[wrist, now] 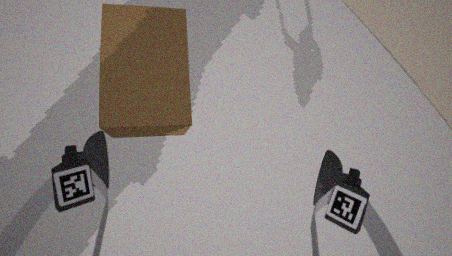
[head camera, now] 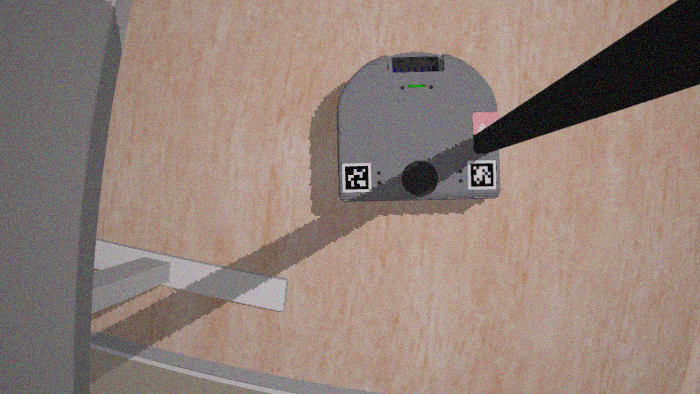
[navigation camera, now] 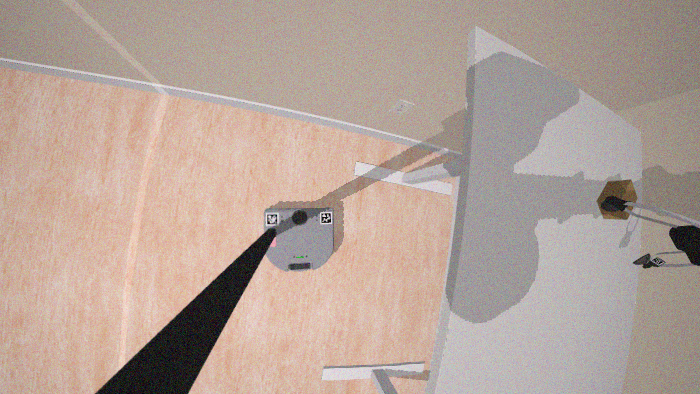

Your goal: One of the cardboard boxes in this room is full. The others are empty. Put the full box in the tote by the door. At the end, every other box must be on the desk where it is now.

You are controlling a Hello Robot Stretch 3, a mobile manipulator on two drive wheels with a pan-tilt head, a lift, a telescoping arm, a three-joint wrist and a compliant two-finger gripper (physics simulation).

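Frame: origin at the robot's base, x ahead, y left, z up, level; metres.
Seen in the pictures: gripper, fingertip midpoint: (navigation camera: 619,231); robot's base at its link origin: (head camera: 418,177) (navigation camera: 298,216).
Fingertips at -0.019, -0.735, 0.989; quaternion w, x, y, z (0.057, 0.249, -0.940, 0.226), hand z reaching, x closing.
Pixels of each thing's top centre, then the offset from my fingertips to it, as dx, dy, dz. "pt": a spot on its surface instead. Level surfaces: height alone.
- brown cardboard box at its top centre: (navigation camera: 629,199) +0.080, -0.029, +0.012
- white desk at its surface level: dz -0.038
- desk foot at a spot on its surface: (head camera: 250,292) pt +0.291, +0.323, -0.962
- outlet at its top centre: (navigation camera: 407,101) +0.518, +0.298, -0.531
A brown cardboard box (navigation camera: 623,188) (wrist: 145,70) stands on the white desk (head camera: 45,175) (navigation camera: 580,285) (wrist: 240,115). It is near the desk's far edge in the navigation view and at the upper left in the wrist view. My gripper (navigation camera: 628,232) (wrist: 214,161) is open, with nothing between its fingers. In the wrist view the box lies ahead of the left fingertip, outside the gap. In the navigation view one fingertip overlaps the box; I cannot tell whether it touches. Whether the box is full does not show. The tote, the door and other boxes do not show.
My base (head camera: 415,120) (navigation camera: 300,242) stands on the wood floor beside the desk. A desk foot (head camera: 250,292) (navigation camera: 380,175) lies near it, and another foot (navigation camera: 350,373) shows lower in the navigation view. A wall (navigation camera: 300,60) with an outlet (navigation camera: 401,106) runs past the desk's end.
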